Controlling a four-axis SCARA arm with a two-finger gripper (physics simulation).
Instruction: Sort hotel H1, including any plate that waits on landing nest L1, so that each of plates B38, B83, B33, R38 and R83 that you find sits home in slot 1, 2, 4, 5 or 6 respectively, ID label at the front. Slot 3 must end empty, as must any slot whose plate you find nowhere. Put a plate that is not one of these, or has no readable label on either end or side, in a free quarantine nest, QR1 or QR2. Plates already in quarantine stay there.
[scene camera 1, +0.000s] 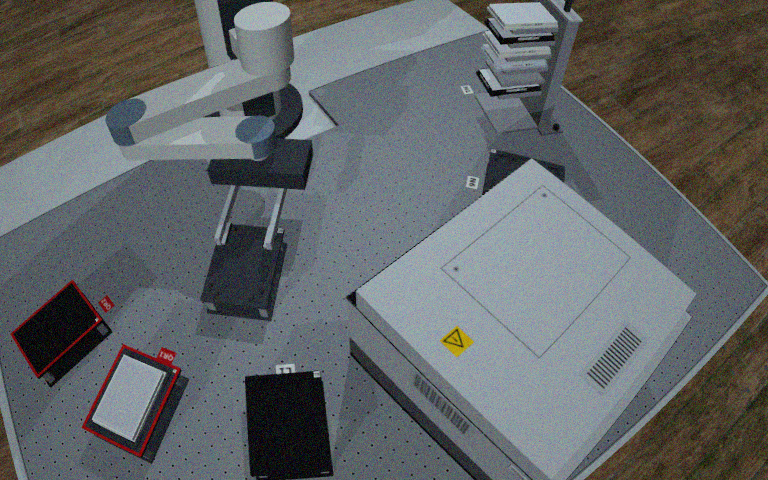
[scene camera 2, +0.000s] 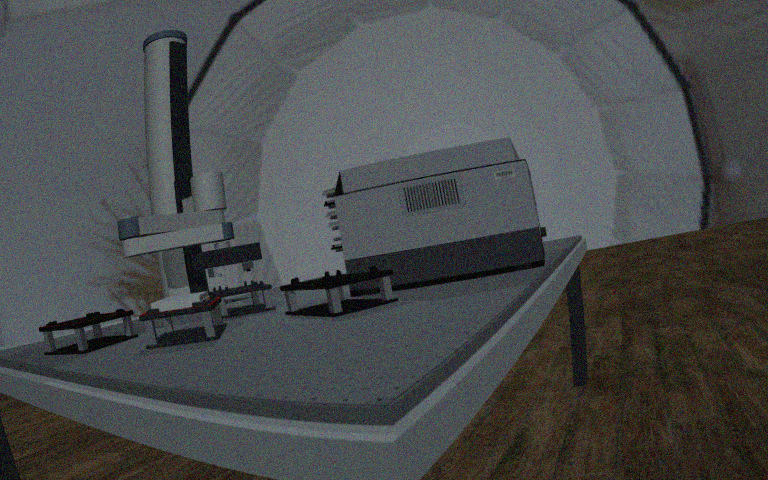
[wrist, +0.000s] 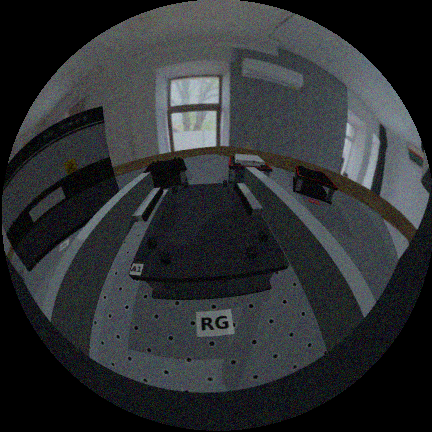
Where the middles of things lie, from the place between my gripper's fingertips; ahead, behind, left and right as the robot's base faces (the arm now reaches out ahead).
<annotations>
My hand is 1 cm short of the dark RG nest (wrist: 205, 229), 1 cm to the left of it and 5 cm above it. Round my hand: quarantine nest QR1 (scene camera 1: 103, 431) (14 cm ahead, 29 cm to the right, 5 cm below); quarantine nest QR2 (scene camera 1: 55, 327) (6 cm behind, 39 cm to the right, 5 cm below); landing nest L1 (scene camera 1: 286, 422) (30 cm ahead, 8 cm to the right, 5 cm below).
</annotations>
